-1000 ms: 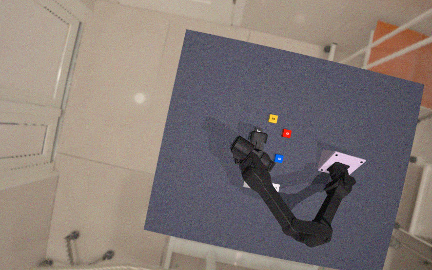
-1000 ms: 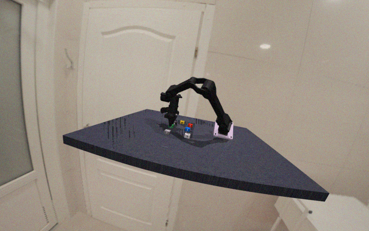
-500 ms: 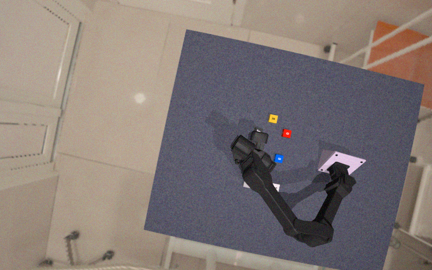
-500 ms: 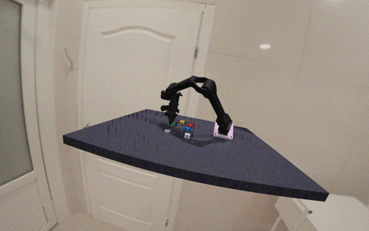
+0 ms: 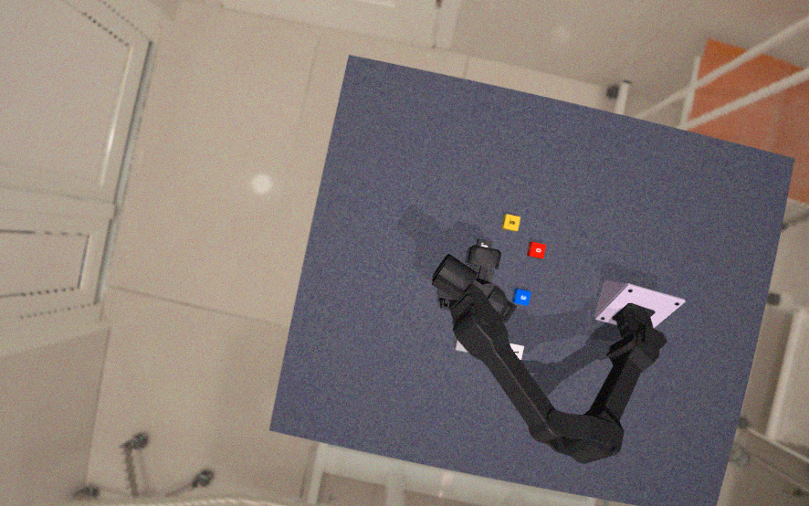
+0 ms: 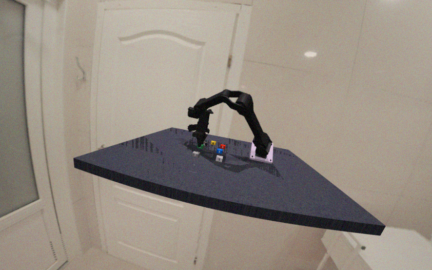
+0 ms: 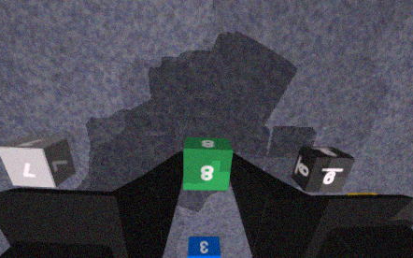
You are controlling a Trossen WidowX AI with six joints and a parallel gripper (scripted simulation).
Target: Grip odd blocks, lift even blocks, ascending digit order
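Right now the black block is 100 mm to the right of my gripper tip. From my gripper tip the other things lie so: blue block: 120 mm behind, 20 mm to the right; green block: right at my gripper tip; grey block: 20 mm behind, 130 mm to the left.
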